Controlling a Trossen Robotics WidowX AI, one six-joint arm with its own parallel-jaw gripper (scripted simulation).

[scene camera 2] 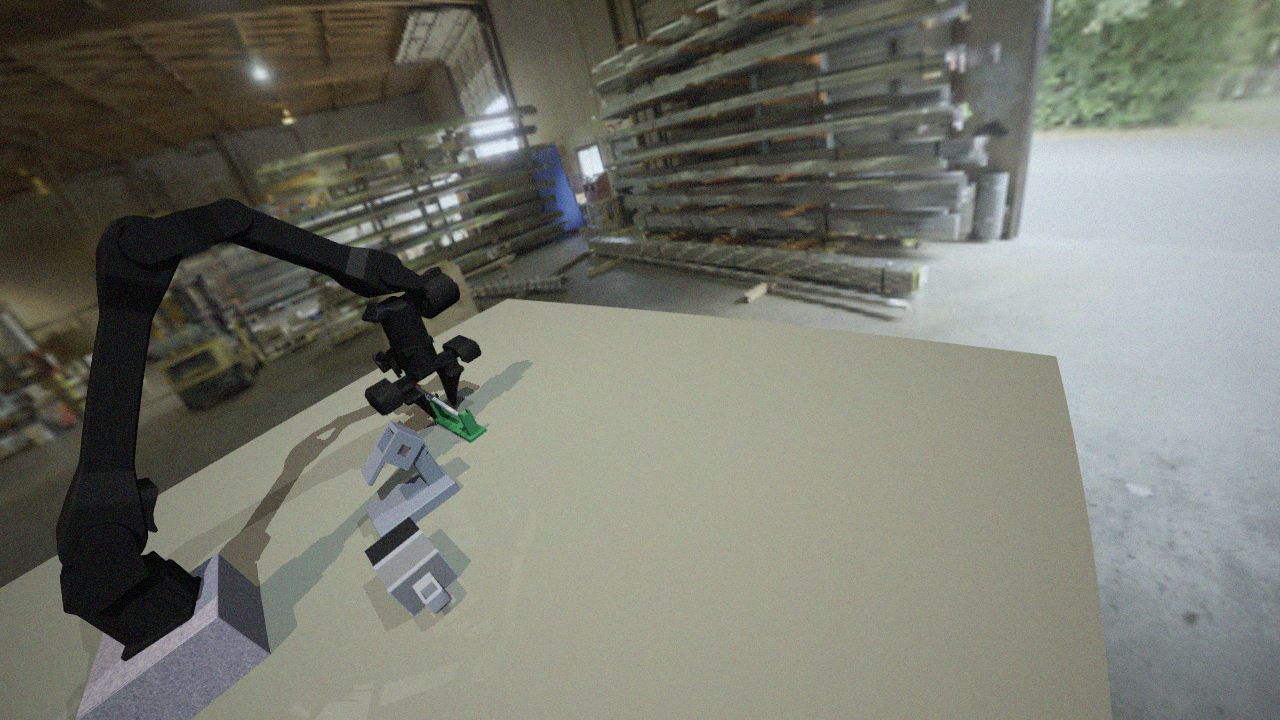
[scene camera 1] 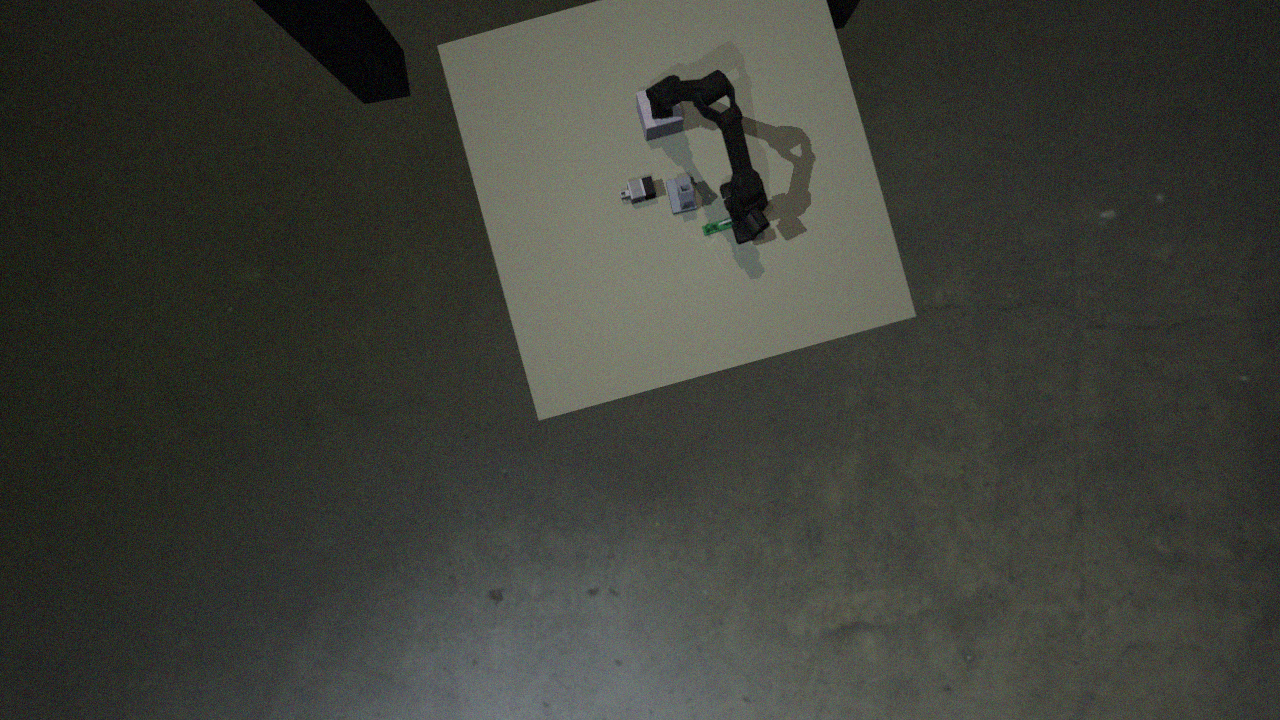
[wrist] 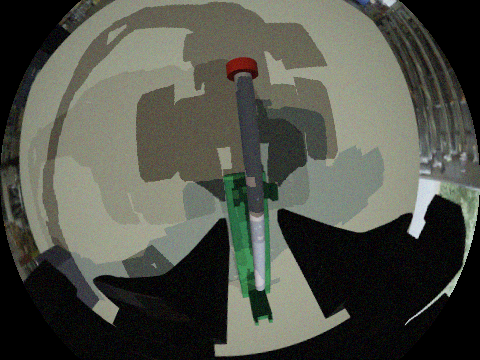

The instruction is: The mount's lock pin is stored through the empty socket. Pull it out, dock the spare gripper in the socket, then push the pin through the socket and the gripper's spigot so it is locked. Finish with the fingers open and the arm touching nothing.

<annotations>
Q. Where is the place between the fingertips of my gripper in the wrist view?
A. At 252,219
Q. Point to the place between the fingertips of my gripper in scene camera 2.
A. At 444,411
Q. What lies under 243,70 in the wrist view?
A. A lock pin.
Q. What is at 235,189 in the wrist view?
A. A green cradle.
</annotations>
